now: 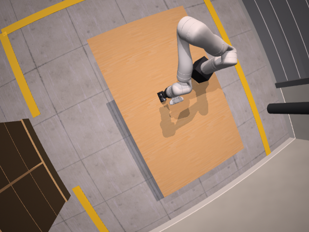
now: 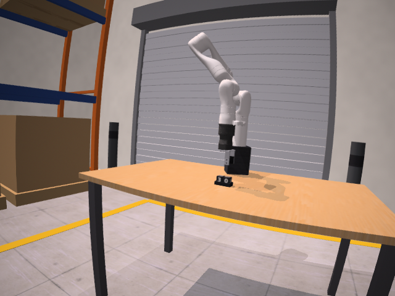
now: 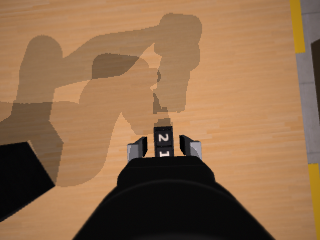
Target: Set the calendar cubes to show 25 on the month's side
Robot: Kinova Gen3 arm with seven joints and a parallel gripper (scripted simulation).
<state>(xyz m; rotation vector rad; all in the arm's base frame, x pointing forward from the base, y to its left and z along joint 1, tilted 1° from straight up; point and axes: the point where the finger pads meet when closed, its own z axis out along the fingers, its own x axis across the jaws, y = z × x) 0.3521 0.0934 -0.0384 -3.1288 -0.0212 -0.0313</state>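
My gripper is now 4 cm to the left of the black cube and 9 cm above it. The rest, counted from my hand: black tray: 2 cm to the right, 11 cm below.
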